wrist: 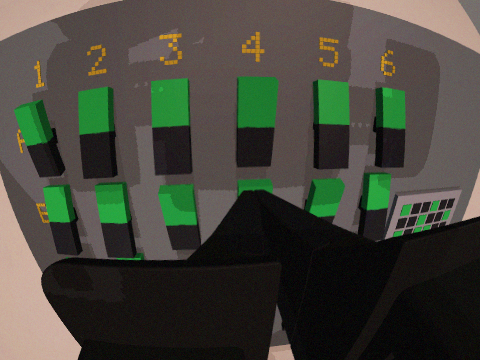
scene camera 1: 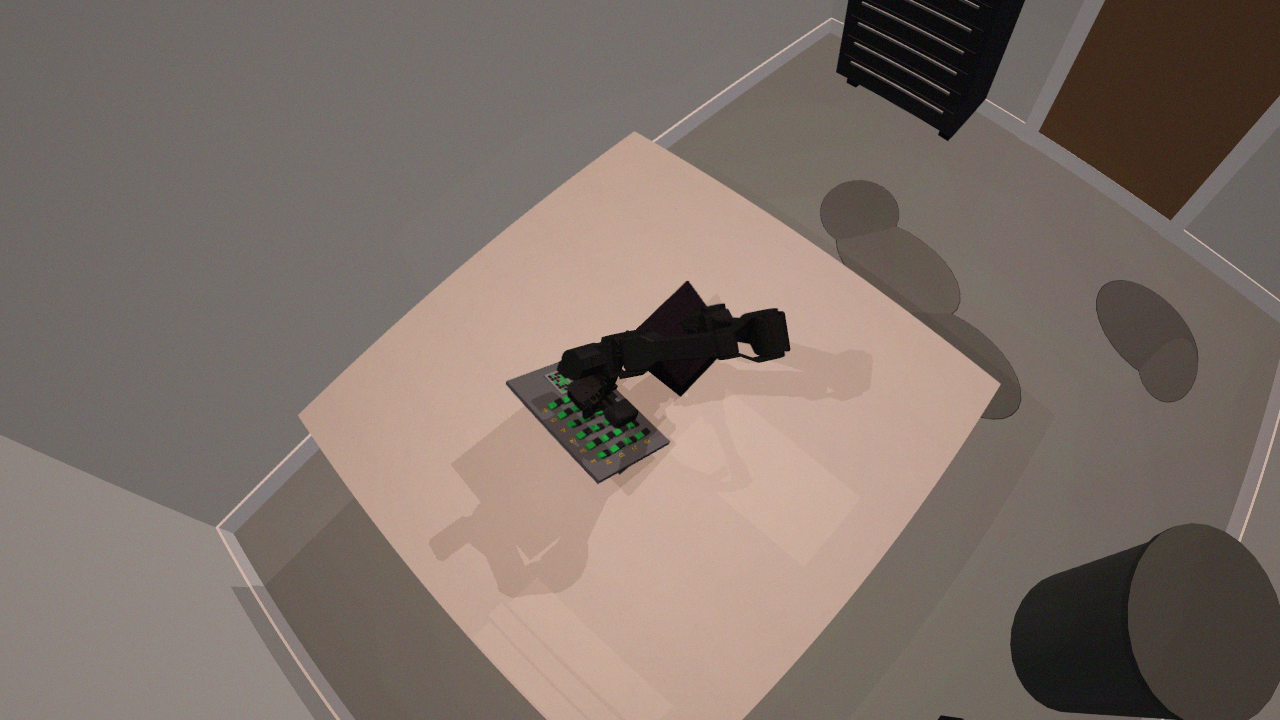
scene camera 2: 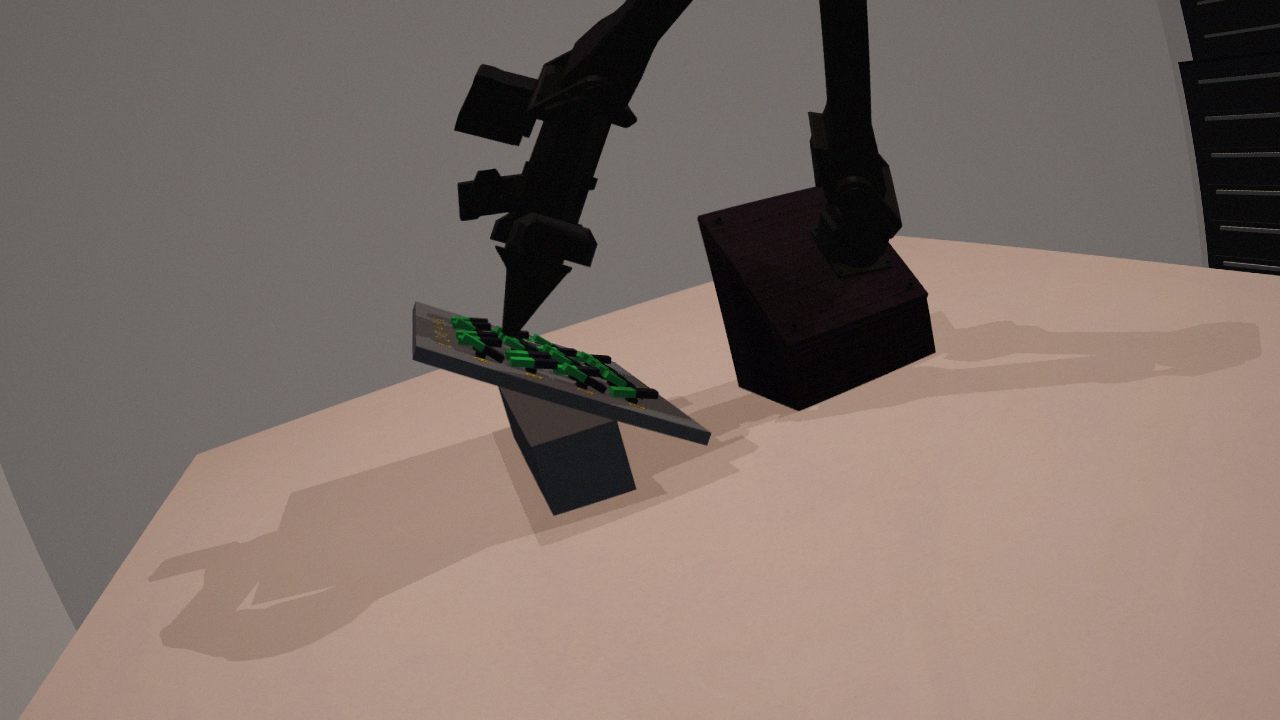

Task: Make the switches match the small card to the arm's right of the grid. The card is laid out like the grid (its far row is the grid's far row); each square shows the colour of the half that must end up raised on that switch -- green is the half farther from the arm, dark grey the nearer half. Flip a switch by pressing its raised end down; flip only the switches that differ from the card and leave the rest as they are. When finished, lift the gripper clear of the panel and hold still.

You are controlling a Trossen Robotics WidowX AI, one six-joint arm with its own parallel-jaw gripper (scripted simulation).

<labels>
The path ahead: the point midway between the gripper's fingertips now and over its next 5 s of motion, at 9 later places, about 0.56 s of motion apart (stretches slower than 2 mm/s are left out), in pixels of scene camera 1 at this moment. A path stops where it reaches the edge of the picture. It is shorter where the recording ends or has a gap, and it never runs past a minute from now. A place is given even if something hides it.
My gripper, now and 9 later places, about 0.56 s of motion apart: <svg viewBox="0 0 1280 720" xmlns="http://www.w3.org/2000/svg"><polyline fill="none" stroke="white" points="585,418 589,409 582,393 577,403 576,407 576,407 575,408 577,404 580,378 574,389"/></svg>
</labels>
